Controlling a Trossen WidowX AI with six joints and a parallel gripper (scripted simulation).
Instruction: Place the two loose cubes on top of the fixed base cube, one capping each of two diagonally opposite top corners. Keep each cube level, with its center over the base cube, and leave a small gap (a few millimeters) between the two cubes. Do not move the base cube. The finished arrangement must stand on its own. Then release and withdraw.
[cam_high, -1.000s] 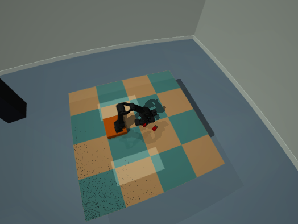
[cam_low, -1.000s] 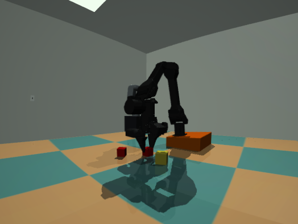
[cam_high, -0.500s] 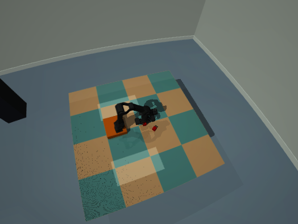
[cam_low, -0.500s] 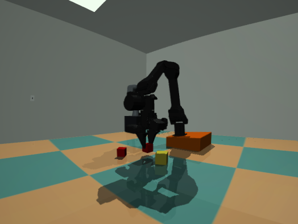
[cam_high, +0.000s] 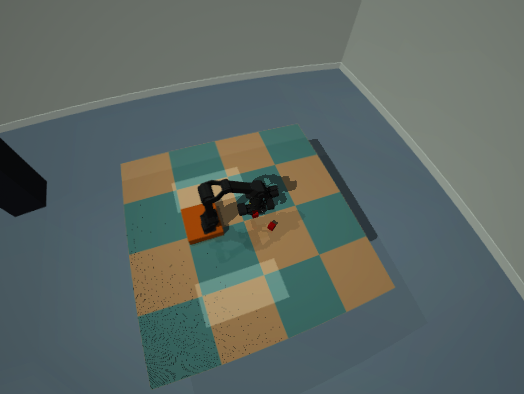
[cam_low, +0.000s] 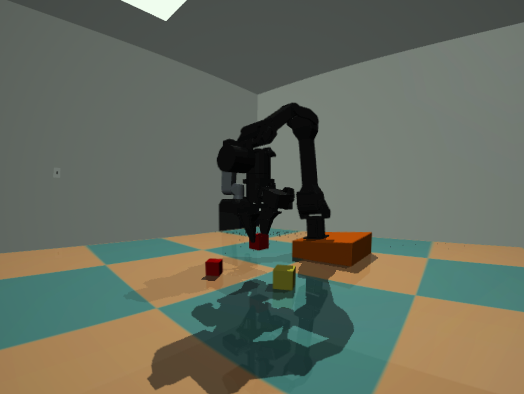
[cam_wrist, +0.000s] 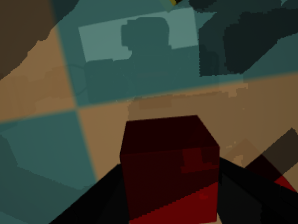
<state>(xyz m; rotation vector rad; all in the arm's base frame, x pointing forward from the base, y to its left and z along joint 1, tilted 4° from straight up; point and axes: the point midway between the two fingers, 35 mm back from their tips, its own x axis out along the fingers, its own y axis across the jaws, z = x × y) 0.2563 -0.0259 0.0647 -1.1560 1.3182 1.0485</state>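
Right now my gripper tip is 10 cm to the right of the yellow cube, 6 cm above it and 4 cm short of it.
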